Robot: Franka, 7 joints.
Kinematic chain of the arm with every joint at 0, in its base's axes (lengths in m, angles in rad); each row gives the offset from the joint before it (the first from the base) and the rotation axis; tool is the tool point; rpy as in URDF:
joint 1: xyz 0 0 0.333 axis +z
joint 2: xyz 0 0 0 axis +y
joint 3: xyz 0 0 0.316 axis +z
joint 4: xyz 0.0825 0 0 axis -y
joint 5: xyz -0.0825 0 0.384 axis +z
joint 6: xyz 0 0 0 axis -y
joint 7: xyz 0.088 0 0 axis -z
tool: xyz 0 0 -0.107 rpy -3.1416 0 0
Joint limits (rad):
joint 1: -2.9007..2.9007
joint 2: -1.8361..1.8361
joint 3: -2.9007..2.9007
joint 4: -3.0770..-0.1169
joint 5: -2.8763..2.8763
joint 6: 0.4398..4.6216
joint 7: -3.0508..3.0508
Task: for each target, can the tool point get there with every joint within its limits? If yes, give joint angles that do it. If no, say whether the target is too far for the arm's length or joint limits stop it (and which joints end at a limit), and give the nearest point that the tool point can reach.
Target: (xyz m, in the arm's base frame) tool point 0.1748 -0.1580 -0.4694
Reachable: no: joint limits stop it (at a limit: joint 2) | nearest point 0.1809 -0.1635 -0.3593 | short by 0.110 m
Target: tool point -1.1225 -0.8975 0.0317
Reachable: no: too far | nearest point -0.6558 -0.5243 0.1570 | short by 0.611 m
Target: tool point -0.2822 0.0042 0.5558
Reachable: yes | joints 1.0198 1.0121 2.0446 -2.8232 2.0103 0.8806 1.6260
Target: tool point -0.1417 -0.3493 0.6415
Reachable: yes | joints -0.6893 -1.1974 -0.9143 -2.5848 -0.3979 3.3096 -1.2864
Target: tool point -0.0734 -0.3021 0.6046
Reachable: yes | joints -2.3248 -0.9020 0.6298 -2.7302 -2.1302 1.4283 -2.2442
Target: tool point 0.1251 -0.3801 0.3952
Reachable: yes | joints -0.4376 -0.5775 -0.6706 -2.6761 -1.6419 1.9703 -0.2613
